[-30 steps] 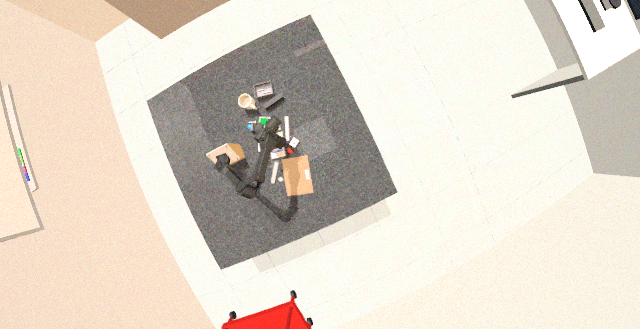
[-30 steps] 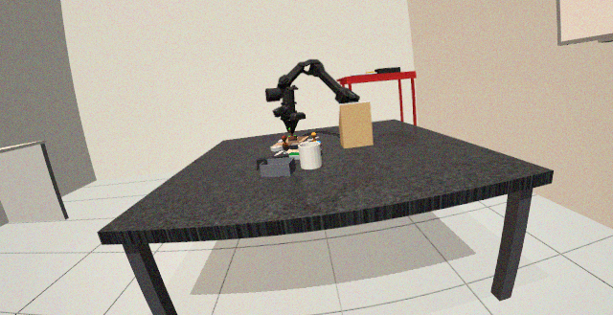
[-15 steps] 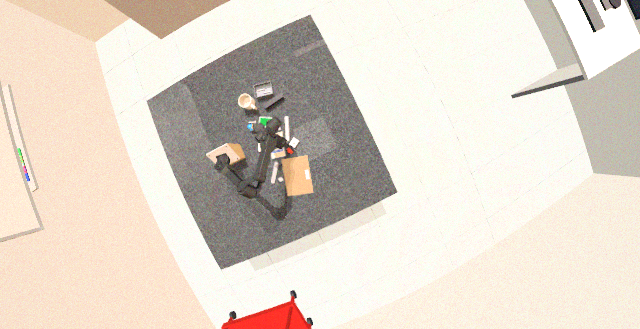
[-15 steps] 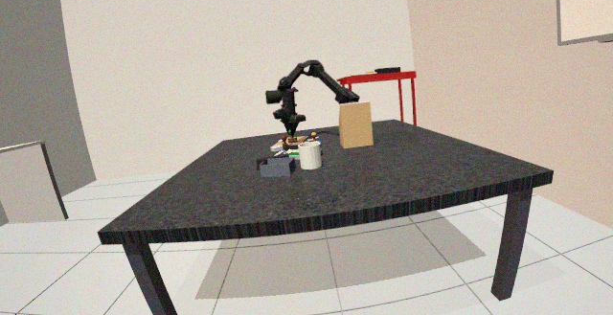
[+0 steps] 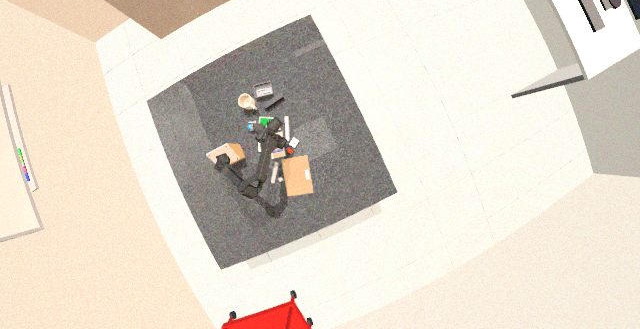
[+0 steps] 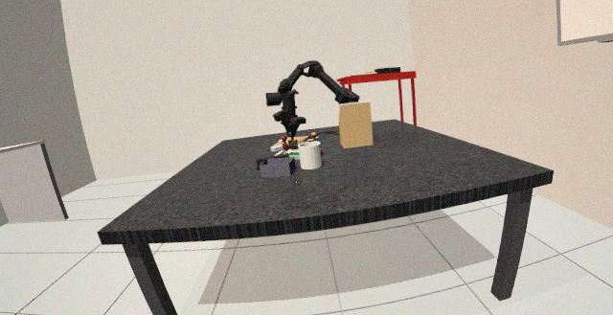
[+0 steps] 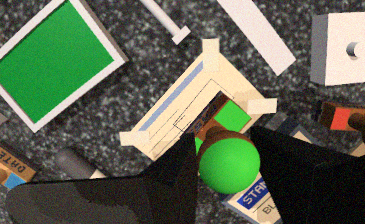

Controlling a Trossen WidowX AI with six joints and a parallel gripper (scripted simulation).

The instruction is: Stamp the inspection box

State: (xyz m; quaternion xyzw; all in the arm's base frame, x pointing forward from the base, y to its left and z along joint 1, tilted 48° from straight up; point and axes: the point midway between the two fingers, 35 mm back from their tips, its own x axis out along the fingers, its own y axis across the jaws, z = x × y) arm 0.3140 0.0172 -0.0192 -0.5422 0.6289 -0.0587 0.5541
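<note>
Right now my gripper tip is 2 cm past the cream inspection card, 1 cm to the left of it and 7 cm above it. The rest, counted from my gripper tip: blue-knobbed date stamp: 13 cm behind, 11 cm to the left, 5 cm below; then red-knobbed stamp: 5 cm ahead, 10 cm to the right, 5 cm below; then green ink pad: 3 cm behind, 11 cm to the left, 7 cm below.
</note>
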